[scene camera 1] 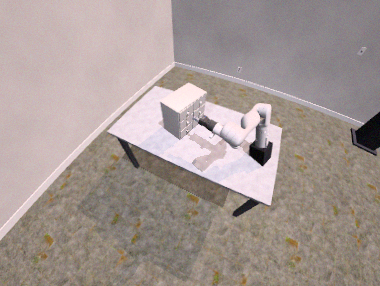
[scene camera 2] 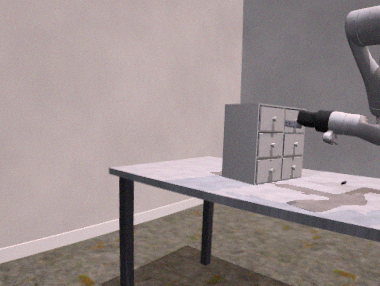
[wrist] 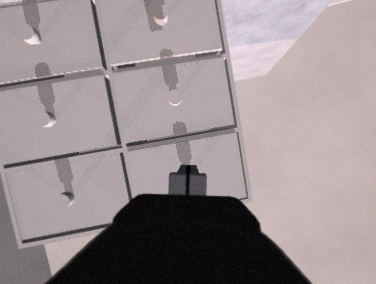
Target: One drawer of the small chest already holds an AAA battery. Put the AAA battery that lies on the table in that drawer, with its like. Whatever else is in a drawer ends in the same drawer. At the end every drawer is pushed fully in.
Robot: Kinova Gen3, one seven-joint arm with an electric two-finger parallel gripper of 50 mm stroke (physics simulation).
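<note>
The small grey chest [scene camera 1: 170, 118] [scene camera 2: 240, 145] [wrist: 85, 125] has six knobbed drawers in two columns of three. Their fronts look flush, and the contents are hidden. My gripper [scene camera 1: 195, 119] [scene camera 2: 286, 123] [wrist: 188, 175] is shut with nothing between its fingers. It points at the upper part of the chest front; in the wrist view, where the chest appears upside down, its fingertips cover the knob of the top drawer of the right-hand column. They look a little apart from the front. The AAA battery [scene camera 2: 343, 182] is a small dark piece lying on the table, right of the chest in scene camera 2.
The chest stands on the light table [scene camera 1: 135, 110] [scene camera 2: 165, 170], towards its far left part in scene camera 1. The arm's black base [scene camera 1: 261, 154] is at the opposite end. The arm reaches over the table between them. Walls rise behind.
</note>
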